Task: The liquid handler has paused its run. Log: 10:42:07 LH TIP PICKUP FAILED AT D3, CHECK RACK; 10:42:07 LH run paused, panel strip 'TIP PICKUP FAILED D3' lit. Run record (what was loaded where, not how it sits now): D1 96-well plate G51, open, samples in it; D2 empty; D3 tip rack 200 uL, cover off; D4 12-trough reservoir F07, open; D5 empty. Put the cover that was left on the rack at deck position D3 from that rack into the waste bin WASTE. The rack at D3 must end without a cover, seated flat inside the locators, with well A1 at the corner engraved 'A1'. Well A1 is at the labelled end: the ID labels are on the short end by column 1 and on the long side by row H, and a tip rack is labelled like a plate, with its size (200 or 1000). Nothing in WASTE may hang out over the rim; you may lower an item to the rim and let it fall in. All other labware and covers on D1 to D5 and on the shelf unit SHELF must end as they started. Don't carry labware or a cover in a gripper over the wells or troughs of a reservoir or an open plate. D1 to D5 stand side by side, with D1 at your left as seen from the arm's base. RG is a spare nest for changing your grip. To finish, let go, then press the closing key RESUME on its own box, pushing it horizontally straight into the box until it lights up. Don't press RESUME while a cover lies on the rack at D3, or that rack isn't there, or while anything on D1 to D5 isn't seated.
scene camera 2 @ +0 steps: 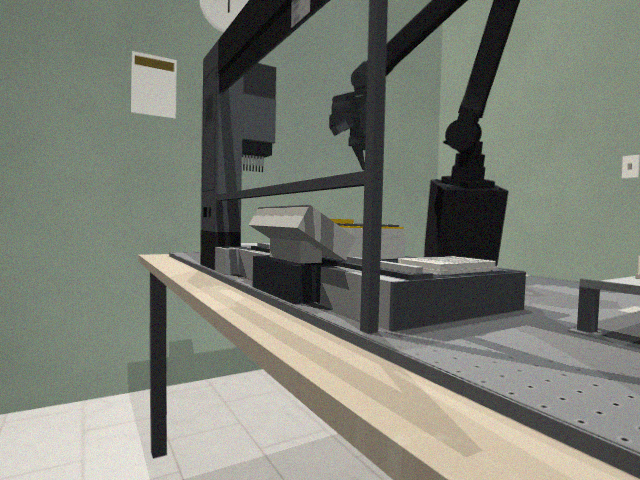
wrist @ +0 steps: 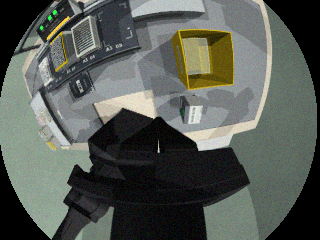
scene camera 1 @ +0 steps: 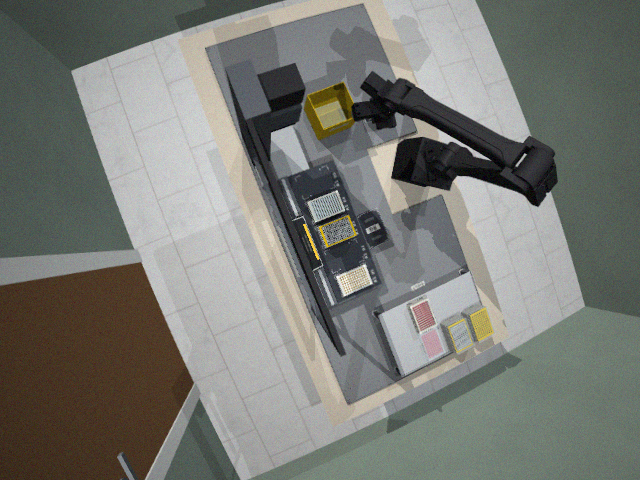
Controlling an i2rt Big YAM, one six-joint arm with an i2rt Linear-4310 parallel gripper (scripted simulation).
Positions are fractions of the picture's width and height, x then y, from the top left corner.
A yellow-framed tip rack shows in scene camera 2 (0.61, 0.49), in the wrist view (0.20, 0.21) and in scene camera 1 (0.53, 0.48).
